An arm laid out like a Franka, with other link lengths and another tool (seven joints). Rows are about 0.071 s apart.
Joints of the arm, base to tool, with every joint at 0 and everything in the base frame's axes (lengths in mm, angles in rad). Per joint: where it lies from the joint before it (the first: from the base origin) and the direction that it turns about. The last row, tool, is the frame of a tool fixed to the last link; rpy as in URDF.
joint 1: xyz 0 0 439.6 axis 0 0 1
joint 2: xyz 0 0 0 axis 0 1 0
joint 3: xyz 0 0 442.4 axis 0 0 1
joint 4: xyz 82.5 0 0 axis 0 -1 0
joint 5: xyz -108.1 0 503 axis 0 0 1
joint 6: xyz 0 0 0 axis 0 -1 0
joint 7: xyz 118.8 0 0 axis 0 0 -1
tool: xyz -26 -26 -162.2 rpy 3.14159 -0.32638 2.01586
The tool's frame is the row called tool.
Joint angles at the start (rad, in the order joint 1, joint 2, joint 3, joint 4, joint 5, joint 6, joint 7): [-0.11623 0.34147 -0.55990 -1.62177 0.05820 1.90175 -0.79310]
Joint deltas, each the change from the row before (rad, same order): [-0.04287 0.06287 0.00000 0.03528 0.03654 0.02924 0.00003]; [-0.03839 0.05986 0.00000 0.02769 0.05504 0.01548 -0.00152]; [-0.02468 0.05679 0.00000 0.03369 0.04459 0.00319 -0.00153]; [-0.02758 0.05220 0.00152 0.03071 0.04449 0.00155 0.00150]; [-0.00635 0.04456 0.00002 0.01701 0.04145 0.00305 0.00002]
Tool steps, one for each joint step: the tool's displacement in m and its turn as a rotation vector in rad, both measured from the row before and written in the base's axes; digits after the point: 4 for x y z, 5 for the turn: [0.0029 -0.0311 -0.0225 -0.00585 -0.01038 -0.04490]; [-0.0001 -0.0253 -0.0289 0.01947 -0.00931 -0.04868]; [0.0052 -0.0163 -0.0253 0.01655 -0.00146 -0.03112]; [0.0015 -0.0169 -0.0251 0.01925 -0.00336 -0.03644]; [0.0074 -0.0029 -0.0273 0.02257 0.00007 -0.01784]
